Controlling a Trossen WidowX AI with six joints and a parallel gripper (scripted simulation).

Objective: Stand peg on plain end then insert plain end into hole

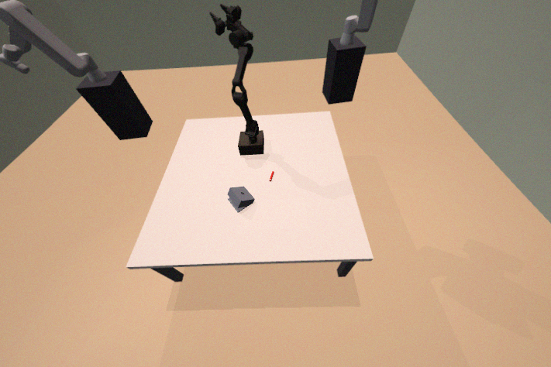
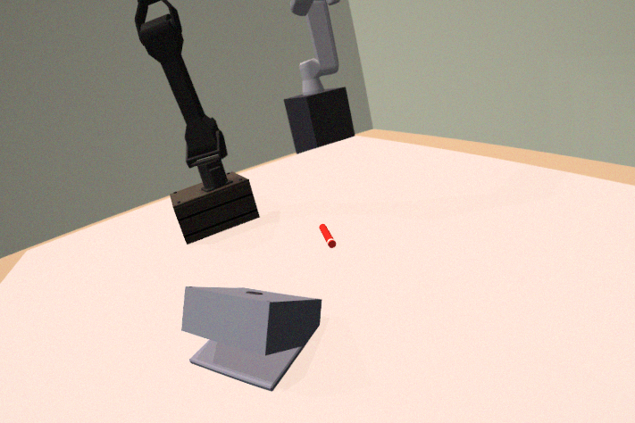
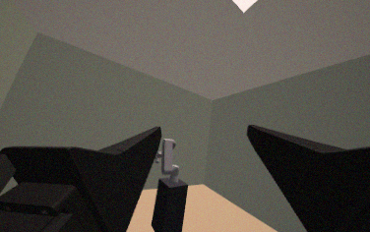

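Right now the red peg is 80 cm below my gripper tip, 52 cm ahead of it and 17 cm to the left of it. Round my gripper tip: flat grey base plate 81 cm below, 67 cm ahead, 5 cm to the right; grey sloped panel 78 cm below, 66 cm ahead, 3 cm to the right.
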